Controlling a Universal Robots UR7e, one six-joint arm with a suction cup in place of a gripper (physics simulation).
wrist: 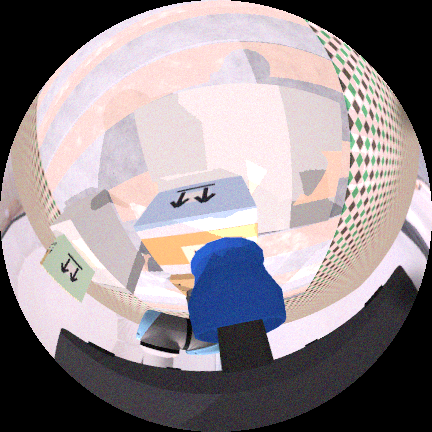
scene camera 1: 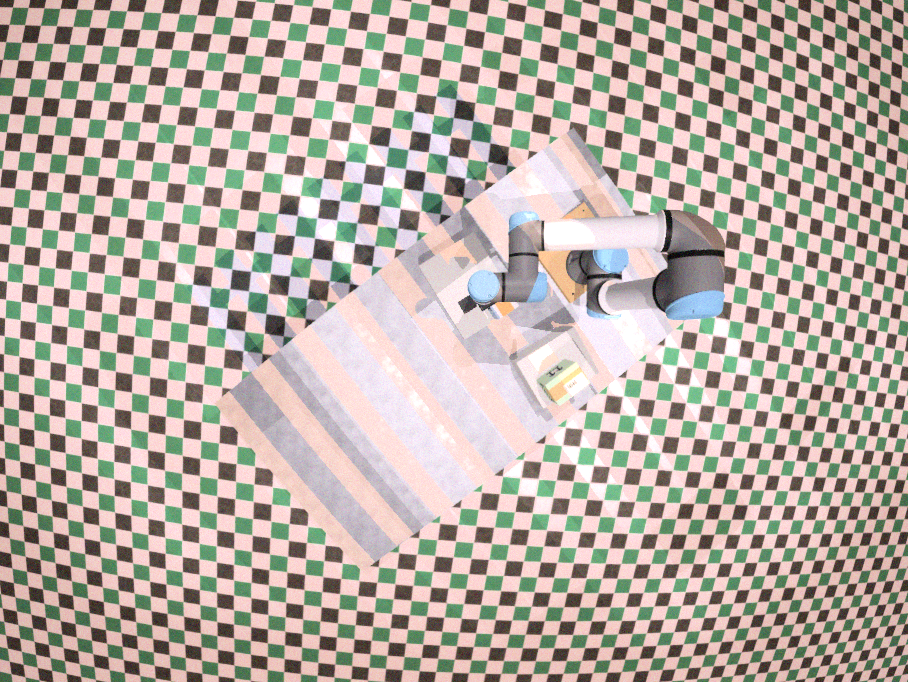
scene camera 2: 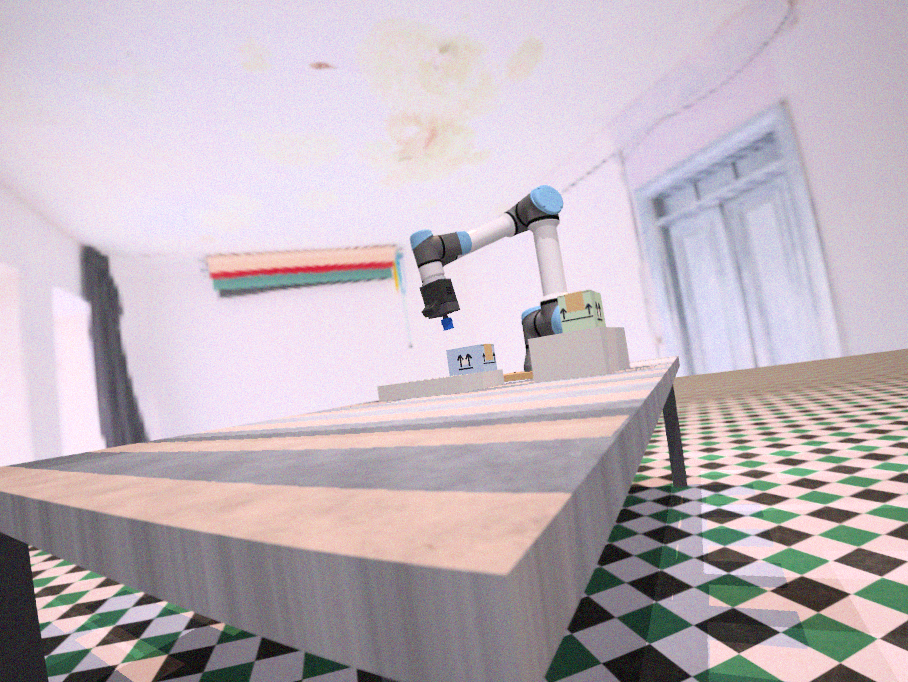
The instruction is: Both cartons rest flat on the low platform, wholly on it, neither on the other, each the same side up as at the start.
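Places are measured from the arm's base along level axes (x ahead, y left, z up), in millimetres.
Where they show: hand, its tool point: (wrist: 227,267) (scene camera 2: 449,329); arm's base, origin of its link: (scene camera 1: 583,265).
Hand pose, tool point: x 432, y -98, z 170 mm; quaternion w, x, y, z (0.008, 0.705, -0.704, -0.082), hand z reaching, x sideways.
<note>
Things, the pixels of their top centre, and the offset from my tool point. Level surfaces: height alone.
- blue carton, centre of its top: (wrist: 198,249) (scene camera 2: 469,346) (scene camera 1: 499,297) 32 mm left, 53 mm back, 62 mm down
- low platform, centre of its top: (wrist: 261,166) (scene camera 2: 440,377) (scene camera 1: 469,285) 58 mm right, 4 mm ahead, 146 mm down
- green carton, centre of its top: (scene camera 2: 579,294) (wrist: 57,283) (scene camera 1: 567,384) 394 mm left, 93 mm back, 30 mm up
- taller grey block, centre of its top: (scene camera 2: 578,333) (wrist: 84,262) (scene camera 1: 559,367) 363 mm left, 120 mm back, 74 mm down
- striped table, height of its surface: 194 mm down
A blue carton (scene camera 2: 466,361) (wrist: 200,200) with an orange band and arrow marks sits upright on the low platform (scene camera 1: 440,273) (scene camera 2: 418,387) (wrist: 245,130), at its edge on the arm-base side. I cannot tell whether its base is wholly on it. The wrist hides most of it in scene camera 1. A green carton (scene camera 1: 563,381) (scene camera 2: 581,312) (wrist: 67,267) with arrow marks stands upright on a taller grey block (scene camera 2: 565,356) (wrist: 107,240). My suction gripper (scene camera 2: 447,323) (wrist: 227,250) is open and holds nothing. Its blue cup hangs above the blue carton with a visible gap.
The striped table (scene camera 1: 396,381) (scene camera 2: 308,462) carries both supports. The arm's base stands on an orange plate (scene camera 1: 561,271) (scene camera 2: 518,375) behind them. The taller block stands beside the low platform, with a stretch of table between them. The arm's upper links arch over the base.
</note>
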